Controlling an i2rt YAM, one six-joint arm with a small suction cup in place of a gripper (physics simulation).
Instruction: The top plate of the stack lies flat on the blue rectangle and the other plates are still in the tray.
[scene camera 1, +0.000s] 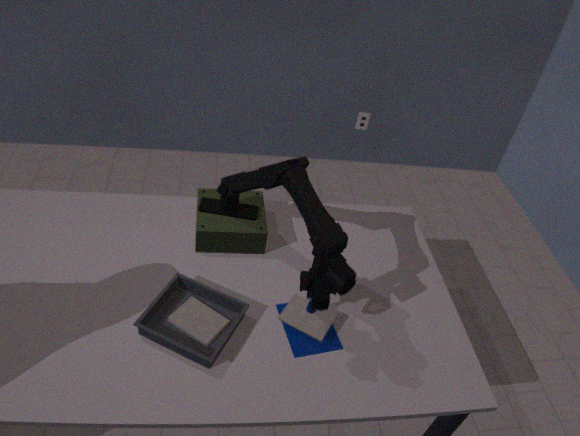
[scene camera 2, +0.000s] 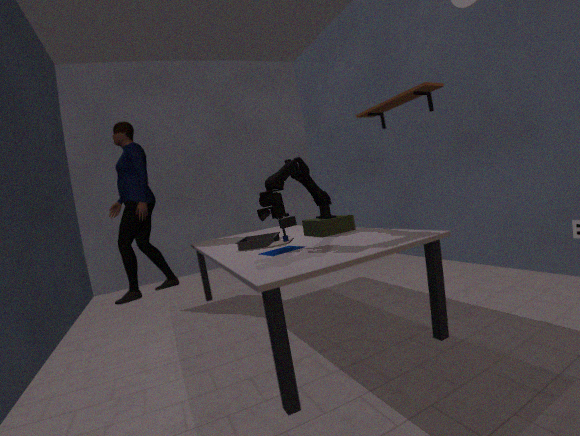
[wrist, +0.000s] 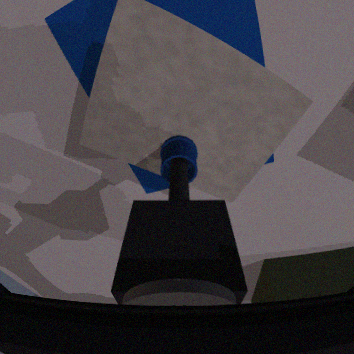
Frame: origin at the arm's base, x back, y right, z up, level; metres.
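Seen in the pictures: hand at its tool point: (scene camera 1: 310, 311) (scene camera 2: 286, 242) (wrist: 178, 146); arm's base at its link origin: (scene camera 1: 228, 209) (scene camera 2: 325, 217).
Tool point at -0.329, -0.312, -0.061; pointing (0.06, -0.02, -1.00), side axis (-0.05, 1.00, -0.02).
Observation:
Offsets run from my tool point to a thing's top centre, as dx, dy, dz. "spot": to the spot under its first point. Level surfaces: height alone.
My suction cup (scene camera 1: 311, 308) (scene camera 2: 285, 238) (wrist: 179, 150) is blue and holds a beige square plate @(-0.027, +0.008, +0.013) (scene camera 1: 312, 324) (scene camera 2: 283, 243) (wrist: 190, 85) near one edge. The plate hangs a little above the blue rectangle @(spot: -0.103, -0.018, -0.032) (scene camera 1: 312, 346) (scene camera 2: 281, 251) (wrist: 220, 20). It covers part of the rectangle and is turned relative to it; one corner reaches past the rectangle's edge in scene camera 1. The grey tray @(-0.097, +0.335, +0.017) (scene camera 1: 172, 347) (scene camera 2: 257, 242) stands left of the rectangle in scene camera 1. A beige plate @(-0.084, +0.320, -0.019) (scene camera 1: 199, 320) lies inside it; how many lie beneath is not clear.
The arm stands on a green base box (scene camera 1: 230, 242) (scene camera 2: 329, 226) (wrist: 305, 275) at the back of the white table @(dz -0.032) (scene camera 1: 100, 390) (scene camera 2: 240, 265). A person (scene camera 2: 132, 175) is beyond the table. A wooden shelf (scene camera 2: 400, 100) is on the wall. Shadows cross the table.

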